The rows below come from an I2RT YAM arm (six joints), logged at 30 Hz.
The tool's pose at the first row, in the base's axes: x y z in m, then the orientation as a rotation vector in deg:
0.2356 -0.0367 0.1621 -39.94 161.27 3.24
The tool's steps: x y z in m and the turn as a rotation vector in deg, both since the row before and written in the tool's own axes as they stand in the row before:
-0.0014 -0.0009 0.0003 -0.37 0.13 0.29
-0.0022 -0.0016 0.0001 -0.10 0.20 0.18
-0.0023 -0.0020 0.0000 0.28 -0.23 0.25
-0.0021 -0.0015 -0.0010 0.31 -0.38 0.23
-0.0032 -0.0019 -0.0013 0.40 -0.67 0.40
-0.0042 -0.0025 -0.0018 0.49 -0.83 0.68
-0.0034 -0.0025 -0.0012 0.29 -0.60 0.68
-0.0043 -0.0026 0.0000 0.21 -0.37 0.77
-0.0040 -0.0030 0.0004 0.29 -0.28 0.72
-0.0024 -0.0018 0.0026 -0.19 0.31 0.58
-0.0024 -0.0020 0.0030 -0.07 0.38 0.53
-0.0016 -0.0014 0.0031 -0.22 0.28 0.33
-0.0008 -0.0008 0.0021 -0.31 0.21 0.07
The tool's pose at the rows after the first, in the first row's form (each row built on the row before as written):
0.2373 -0.0368 0.1622 -39.64 161.56 3.77
0.2400 -0.0372 0.1626 -39.45 161.83 3.88
0.2429 -0.0379 0.1632 -38.99 161.66 3.60
0.2452 -0.0384 0.1647 -38.52 161.33 3.32
0.2485 -0.0388 0.1668 -37.73 160.77 3.04
0.2528 -0.0394 0.1697 -36.50 160.13 2.74
0.2565 -0.0403 0.1718 -35.37 159.73 2.65
0.2613 -0.0409 0.1731 -34.18 159.59 2.62
0.2661 -0.0420 0.1740 -33.06 159.50 2.45
0.2696 -0.0425 0.1723 -32.35 160.00 2.75
0.2733 -0.0432 0.1702 -31.69 160.53 2.86
0.2761 -0.0436 0.1677 -31.33 160.92 3.16
0.2777 -0.0439 0.1659 -31.34 161.18 3.56

